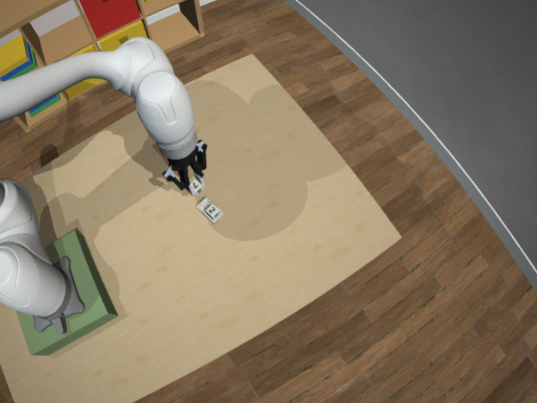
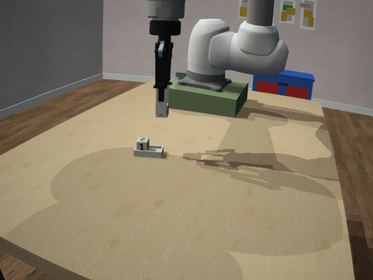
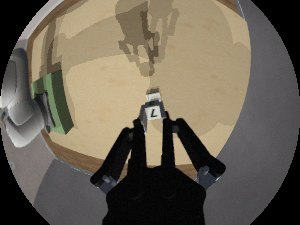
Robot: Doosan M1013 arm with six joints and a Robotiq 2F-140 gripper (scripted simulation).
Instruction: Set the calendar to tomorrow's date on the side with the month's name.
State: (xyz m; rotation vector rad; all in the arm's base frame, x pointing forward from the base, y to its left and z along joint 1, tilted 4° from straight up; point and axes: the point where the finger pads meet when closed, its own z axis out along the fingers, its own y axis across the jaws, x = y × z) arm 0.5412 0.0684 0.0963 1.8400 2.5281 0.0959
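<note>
The grey tray is 140 mm below my hand, 30 mm to the right of it and 10 mm ahead of it.
</note>
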